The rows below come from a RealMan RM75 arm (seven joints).
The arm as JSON. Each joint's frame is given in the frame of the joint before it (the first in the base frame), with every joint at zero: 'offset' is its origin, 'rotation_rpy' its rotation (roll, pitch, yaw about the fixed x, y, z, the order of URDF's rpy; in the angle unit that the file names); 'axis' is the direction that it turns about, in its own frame. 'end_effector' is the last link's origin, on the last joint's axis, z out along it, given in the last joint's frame.
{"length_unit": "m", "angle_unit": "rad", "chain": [
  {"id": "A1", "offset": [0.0, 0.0, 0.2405], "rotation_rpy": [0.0, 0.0, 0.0], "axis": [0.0, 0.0, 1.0]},
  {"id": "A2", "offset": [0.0, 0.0, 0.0], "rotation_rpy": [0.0, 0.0, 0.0], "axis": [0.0, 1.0, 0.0]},
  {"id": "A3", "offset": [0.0, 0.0, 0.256], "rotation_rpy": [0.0, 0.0, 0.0], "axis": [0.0, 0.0, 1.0]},
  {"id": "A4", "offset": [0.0, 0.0, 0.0], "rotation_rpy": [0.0, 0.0, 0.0], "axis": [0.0, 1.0, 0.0]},
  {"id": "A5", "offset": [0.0, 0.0, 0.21], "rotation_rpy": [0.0, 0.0, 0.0], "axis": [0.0, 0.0, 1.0]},
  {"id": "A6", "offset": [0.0, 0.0, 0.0], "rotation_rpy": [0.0, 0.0, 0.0], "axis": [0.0, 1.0, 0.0]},
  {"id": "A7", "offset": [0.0, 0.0, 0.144], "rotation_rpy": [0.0, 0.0, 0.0], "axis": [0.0, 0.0, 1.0]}
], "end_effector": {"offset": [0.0, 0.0, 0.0], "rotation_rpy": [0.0, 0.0, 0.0]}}
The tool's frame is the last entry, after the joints.
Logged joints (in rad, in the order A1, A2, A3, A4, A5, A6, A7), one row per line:
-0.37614 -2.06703 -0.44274 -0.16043 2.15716 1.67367 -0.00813
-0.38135 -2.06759 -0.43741 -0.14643 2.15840 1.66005 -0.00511
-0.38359 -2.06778 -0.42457 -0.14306 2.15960 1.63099 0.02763
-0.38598 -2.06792 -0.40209 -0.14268 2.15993 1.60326 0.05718
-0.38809 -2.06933 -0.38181 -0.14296 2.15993 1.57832 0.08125
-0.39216 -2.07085 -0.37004 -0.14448 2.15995 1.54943 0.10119
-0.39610 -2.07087 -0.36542 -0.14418 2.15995 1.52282 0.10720
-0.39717 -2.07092 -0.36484 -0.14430 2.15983 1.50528 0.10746
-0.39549 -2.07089 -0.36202 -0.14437 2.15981 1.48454 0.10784
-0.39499 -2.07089 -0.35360 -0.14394 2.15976 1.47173 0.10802
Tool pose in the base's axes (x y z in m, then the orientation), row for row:
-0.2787 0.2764 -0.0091 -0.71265 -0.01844 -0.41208 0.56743
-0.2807 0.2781 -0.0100 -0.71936 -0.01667 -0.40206 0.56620
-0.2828 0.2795 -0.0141 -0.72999 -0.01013 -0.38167 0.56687
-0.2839 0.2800 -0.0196 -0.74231 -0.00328 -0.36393 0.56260
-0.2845 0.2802 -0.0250 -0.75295 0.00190 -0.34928 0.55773
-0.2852 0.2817 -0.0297 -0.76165 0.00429 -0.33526 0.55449
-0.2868 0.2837 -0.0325 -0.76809 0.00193 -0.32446 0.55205
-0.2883 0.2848 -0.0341 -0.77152 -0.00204 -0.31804 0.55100
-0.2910 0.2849 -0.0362 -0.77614 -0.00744 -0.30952 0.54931
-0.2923 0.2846 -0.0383 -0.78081 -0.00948 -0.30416 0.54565
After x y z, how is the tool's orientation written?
As a quaternion, x y z w.
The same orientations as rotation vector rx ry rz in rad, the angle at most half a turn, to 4 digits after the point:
-1.6745 -0.0433 -0.9683
-1.6912 -0.0392 -0.9452
-1.7157 -0.0238 -0.8970
-1.7478 -0.0077 -0.8569
-1.7765 0.0045 -0.8241
-1.7994 0.0101 -0.7921
-1.8165 0.0046 -0.7673
-1.8254 -0.0048 -0.7525
-1.8377 -0.0176 -0.7329
-1.8516 -0.0225 -0.7213

